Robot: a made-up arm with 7 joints.
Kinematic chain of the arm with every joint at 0, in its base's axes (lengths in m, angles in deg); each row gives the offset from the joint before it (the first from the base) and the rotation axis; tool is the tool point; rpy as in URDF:
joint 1: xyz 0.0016 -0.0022 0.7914 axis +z
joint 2: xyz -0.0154 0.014 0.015 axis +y
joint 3: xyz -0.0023 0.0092 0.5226 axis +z
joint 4: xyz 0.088 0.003 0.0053 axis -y
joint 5: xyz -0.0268 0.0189 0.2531 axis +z
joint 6: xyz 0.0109 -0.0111 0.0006 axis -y
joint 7: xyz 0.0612 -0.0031 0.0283 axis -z
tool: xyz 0.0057 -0.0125 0.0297 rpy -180 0 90
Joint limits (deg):
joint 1: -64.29..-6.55
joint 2: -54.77..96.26
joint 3: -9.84..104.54
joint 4: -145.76..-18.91
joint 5: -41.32..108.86
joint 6: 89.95..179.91
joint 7: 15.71..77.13
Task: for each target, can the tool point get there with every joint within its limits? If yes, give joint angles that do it. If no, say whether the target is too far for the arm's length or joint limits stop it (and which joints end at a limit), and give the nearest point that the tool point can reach.
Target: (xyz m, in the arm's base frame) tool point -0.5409 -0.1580 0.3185
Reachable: no: joint limits stop it (at a limit: joint 1, joint 2, joint 3, joint 7) | nearest point 0.0524 -0.2473 0.4874 | short by 0.623 m
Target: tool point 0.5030 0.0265 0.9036
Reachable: yes | joints -39.93 63.36 82.75 -120.42 90.53 116.71 33.48
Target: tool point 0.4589 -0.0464 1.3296
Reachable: yes | joints -37.37 20.26 47.66 -85.34 -1.56 159.67 63.19
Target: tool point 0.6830 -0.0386 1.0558
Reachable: yes | joints -21.44 66.63 88.08 -29.14 95.23 168.26 53.20
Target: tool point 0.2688 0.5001 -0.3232
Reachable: no: too far | nearest point 0.4377 0.1444 0.3847 | short by 0.810 m
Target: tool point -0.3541 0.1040 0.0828
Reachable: no: joint limits stop it (at a limit: joint 1, joint 2, joint 3, joint 6, joint 7) | nearest point 0.0651 -0.2505 0.4663 | short by 0.670 m
